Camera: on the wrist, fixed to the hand. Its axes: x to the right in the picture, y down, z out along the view.
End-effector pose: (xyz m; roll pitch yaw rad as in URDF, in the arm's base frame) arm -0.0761 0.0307 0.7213 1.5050 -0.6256 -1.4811
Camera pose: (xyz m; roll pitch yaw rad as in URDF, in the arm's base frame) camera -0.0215 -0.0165 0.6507 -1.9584 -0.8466 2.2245
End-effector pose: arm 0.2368 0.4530 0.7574 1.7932 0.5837 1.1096
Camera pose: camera 0.1546 0.4516 0.6988 2.3826 -0.7376 0.1519
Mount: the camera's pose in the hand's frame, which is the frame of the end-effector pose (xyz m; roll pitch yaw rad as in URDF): 0.0007 -0.0841 -0.0558 0.0536 -0.4278 1.5876
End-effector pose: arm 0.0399 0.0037 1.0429 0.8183 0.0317 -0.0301
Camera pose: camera 0.0369 -0.0130 0.9434 0.1145 -1.2458 1.4945
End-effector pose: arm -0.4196 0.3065 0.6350 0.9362 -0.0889 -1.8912
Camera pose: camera -0.4273 0.2989 0.5347 -0.4087 -1.3395 0.1412
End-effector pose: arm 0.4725 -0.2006 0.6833 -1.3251 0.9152 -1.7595
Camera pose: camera 0.3891 -0.2400 0.7242 1.1876 0.4829 0.6008
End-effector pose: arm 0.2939 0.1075 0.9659 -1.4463 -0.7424 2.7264
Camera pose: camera 0.3673 0.1471 1.0228 -0.9845 0.6913 -2.8077
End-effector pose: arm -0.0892 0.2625 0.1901 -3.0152 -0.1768 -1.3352
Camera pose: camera -0.0175 0.2909 0.2552 -2.8830 0.5477 -2.8151
